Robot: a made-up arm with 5 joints. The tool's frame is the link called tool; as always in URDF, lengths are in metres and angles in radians. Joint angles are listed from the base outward. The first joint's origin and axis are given. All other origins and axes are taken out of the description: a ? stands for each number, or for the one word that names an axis. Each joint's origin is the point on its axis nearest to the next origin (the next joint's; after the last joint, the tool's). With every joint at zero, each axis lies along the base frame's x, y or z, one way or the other. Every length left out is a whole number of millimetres.
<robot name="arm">
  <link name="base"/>
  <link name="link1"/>
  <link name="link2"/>
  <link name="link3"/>
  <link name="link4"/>
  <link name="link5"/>
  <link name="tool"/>
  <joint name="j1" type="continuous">
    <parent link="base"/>
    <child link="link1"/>
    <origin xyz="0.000 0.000 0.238"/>
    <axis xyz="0 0 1"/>
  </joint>
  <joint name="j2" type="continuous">
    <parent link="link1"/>
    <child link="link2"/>
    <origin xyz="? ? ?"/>
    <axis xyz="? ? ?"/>
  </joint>
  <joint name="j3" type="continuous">
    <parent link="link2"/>
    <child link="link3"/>
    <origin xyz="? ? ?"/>
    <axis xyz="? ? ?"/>
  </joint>
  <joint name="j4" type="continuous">
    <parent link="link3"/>
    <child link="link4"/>
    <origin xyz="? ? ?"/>
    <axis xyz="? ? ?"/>
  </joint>
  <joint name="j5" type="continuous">
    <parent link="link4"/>
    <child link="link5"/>
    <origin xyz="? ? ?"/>
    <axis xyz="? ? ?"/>
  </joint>
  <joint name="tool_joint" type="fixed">
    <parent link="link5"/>
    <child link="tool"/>
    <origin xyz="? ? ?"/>
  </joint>
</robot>
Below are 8 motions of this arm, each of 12 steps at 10 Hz.
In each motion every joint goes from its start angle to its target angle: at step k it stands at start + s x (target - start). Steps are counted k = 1, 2, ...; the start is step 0. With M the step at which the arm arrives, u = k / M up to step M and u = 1 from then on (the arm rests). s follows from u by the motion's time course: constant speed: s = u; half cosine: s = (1 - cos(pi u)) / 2; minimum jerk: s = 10 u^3 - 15 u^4 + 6 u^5.
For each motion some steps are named. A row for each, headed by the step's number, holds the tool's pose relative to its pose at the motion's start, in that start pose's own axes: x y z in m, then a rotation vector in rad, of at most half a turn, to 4 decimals.
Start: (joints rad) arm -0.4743 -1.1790 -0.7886 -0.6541 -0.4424
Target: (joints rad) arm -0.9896 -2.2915 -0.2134 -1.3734 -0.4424
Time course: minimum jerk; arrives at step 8
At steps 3, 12:
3: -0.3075 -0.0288 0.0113 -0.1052 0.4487 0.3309
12: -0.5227 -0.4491 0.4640 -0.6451 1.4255 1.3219

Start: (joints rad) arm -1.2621 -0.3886 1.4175 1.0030 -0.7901
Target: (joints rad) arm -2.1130 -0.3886 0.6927 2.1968 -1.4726
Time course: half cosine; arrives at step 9
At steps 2, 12:
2: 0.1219 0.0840 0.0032 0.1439 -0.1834 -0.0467
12: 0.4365 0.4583 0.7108 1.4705 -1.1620 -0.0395

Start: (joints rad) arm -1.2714 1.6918 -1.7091 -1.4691 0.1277
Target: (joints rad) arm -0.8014 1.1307 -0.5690 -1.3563 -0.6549
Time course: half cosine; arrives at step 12
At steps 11, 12:
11: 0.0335 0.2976 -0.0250 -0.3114 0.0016 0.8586
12: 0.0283 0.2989 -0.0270 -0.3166 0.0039 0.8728

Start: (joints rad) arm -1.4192 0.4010 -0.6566 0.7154 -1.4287
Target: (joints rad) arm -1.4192 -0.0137 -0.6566 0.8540 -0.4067
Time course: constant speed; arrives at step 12
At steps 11, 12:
11: -0.0712 -0.0736 0.0275 -0.0524 0.2453 1.0969
12: -0.0797 -0.0793 0.0309 -0.0456 0.2732 1.1945

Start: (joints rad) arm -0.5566 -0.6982 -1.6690 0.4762 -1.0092
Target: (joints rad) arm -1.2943 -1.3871 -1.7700 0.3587 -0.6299
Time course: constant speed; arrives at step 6
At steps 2, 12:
2: -0.1955 -0.0005 0.0162 -0.0067 0.3006 0.2824
12: -0.5702 0.0588 0.1872 0.2646 0.8591 0.7727

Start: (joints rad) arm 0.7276 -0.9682 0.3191 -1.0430 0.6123
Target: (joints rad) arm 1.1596 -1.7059 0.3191 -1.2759 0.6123
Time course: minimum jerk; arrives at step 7
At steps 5, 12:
5: -0.5646 0.3162 0.0967 0.4201 0.7099 -0.3715
12: -0.6186 0.3885 0.1536 0.5028 0.8081 -0.4536

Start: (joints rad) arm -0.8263 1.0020 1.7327 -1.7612 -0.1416
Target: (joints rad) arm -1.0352 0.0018 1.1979 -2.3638 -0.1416
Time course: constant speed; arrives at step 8
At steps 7, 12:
7: -0.2859 0.4418 0.2129 0.9807 0.5247 -0.0918
12: -0.3275 0.4821 0.2868 1.1215 0.6079 -0.0374

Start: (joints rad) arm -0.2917 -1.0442 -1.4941 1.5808 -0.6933
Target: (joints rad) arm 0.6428 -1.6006 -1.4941 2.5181 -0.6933
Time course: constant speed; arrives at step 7
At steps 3, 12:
3: 0.1429 0.3269 0.0394 0.5900 -0.2061 0.3123
12: 0.0694 0.5976 0.3302 1.3845 -0.1966 0.5981

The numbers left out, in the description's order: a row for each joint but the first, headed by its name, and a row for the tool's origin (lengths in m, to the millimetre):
j2: xyz -0.114 0.012 0.000, axis 0 -1 0
j3: xyz -0.028 0.000 0.064, axis 1 0 0
j4: xyz 0.000 -0.107 -0.258, axis 0 -1 0
j5: xyz 0.058 0.000 -0.615, axis 0 0 1
tool: xyz 0.014 -0.050 0.000

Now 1 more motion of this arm.
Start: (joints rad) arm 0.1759 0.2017 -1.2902 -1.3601 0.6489
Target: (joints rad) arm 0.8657 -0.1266 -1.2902 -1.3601 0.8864
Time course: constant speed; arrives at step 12
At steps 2, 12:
2: 0.0425 -0.0831 0.0480 -0.1192 -0.0252 0.0766
12: 0.2166 -0.3864 0.4422 -0.7490 -0.0842 0.3551

